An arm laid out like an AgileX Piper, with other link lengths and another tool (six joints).
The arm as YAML. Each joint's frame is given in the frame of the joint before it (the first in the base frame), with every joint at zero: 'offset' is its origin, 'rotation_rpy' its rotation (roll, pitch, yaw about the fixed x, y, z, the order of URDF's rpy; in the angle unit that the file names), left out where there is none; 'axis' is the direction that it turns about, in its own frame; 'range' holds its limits. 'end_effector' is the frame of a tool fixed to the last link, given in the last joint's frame.
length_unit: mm
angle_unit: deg
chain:
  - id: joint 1
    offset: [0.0, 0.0, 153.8]
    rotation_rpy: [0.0, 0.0, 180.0]
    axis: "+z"
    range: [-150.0, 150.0]
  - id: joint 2
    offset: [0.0, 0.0, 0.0]
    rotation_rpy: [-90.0, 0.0, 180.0]
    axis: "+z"
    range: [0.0, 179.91]
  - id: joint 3
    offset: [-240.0, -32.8, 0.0]
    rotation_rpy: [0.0, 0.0, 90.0]
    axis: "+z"
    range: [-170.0, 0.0]
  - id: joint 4
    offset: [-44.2, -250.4, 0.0]
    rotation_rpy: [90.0, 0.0, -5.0]
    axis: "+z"
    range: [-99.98, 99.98]
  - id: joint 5
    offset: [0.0, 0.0, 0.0]
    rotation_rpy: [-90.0, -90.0, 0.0]
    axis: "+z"
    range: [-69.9, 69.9]
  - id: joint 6
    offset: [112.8, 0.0, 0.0]
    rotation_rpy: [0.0, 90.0, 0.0]
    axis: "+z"
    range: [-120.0, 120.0]
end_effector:
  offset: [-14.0, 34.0, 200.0]
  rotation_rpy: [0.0, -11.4, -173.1]
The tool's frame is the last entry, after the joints.
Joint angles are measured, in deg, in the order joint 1, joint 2, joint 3, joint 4, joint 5, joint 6. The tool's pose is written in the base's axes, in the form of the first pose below.
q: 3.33, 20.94, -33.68, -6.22, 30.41, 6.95
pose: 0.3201 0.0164 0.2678 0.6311 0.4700 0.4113 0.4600
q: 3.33, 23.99, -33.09, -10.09, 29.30, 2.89
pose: 0.3279 0.0026 0.2506 0.6063 0.5067 0.3653 0.4922
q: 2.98, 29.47, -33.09, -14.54, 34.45, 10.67
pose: 0.3234 -0.0146 0.1978 0.6674 0.5119 0.3021 0.4486
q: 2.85, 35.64, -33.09, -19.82, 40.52, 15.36
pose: 0.3066 -0.0400 0.1433 0.7075 0.5287 0.2101 0.4191
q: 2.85, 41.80, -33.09, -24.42, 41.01, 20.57
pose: 0.3042 -0.0554 0.1146 0.7280 0.5285 0.1605 0.4061
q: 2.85, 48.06, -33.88, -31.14, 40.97, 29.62
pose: 0.3075 -0.0749 0.0979 0.7526 0.5049 0.1223 0.4045
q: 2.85, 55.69, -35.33, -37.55, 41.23, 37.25
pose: 0.3107 -0.0937 0.0788 0.7672 0.4918 0.0774 0.4044
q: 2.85, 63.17, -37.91, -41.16, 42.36, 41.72
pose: 0.3130 -0.1062 0.0619 0.7762 0.4871 0.0360 0.3987
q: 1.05, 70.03, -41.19, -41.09, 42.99, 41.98
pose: 0.3138 -0.1171 0.0454 0.7867 0.4842 0.0006 0.3831
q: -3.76, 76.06, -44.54, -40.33, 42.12, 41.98
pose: 0.3152 -0.1391 0.0322 0.8087 0.4586 -0.0245 0.3676
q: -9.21, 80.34, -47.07, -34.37, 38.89, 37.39
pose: 0.3197 -0.1458 0.0166 0.8324 0.4414 -0.0198 0.3345
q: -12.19, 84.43, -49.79, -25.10, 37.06, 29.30
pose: 0.3261 -0.1334 -0.0001 0.8462 0.4470 -0.0077 0.2901
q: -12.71, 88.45, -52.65, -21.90, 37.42, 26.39
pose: 0.3311 -0.1284 -0.0114 0.8495 0.4539 -0.0127 0.2686
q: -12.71, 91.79, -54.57, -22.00, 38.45, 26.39
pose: 0.3293 -0.1300 -0.0224 0.8507 0.4573 -0.0301 0.2573
